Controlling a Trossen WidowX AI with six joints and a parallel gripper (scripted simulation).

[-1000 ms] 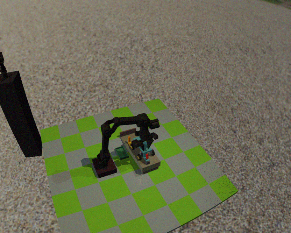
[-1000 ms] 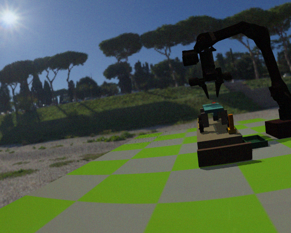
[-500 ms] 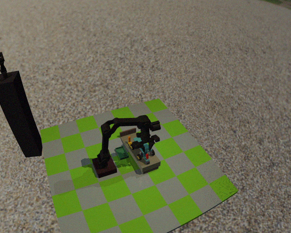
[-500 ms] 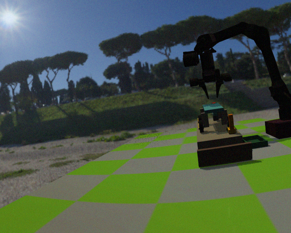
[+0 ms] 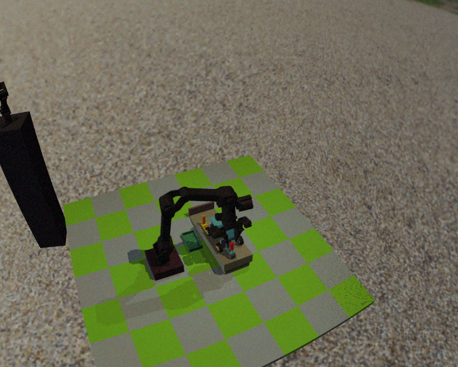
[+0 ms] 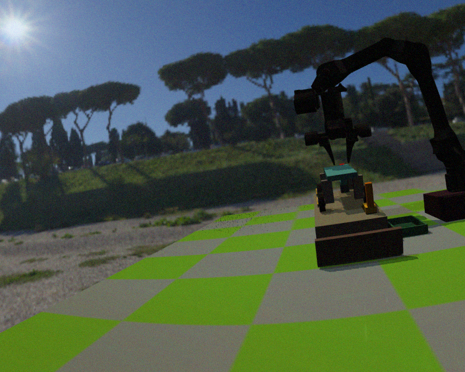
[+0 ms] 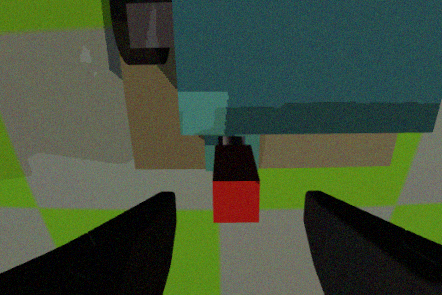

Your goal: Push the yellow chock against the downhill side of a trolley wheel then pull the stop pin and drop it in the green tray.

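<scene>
My gripper tip is 4 cm above the red-headed stop pin and 1 cm to the left of it. From my gripper tip the other things lie so: teal trolley (11 cm to the left, 6 cm below); green tray (18 cm to the left, 18 cm below, 15 cm behind); yellow chock (21 cm to the left, 9 cm below, 7 cm behind).
</scene>
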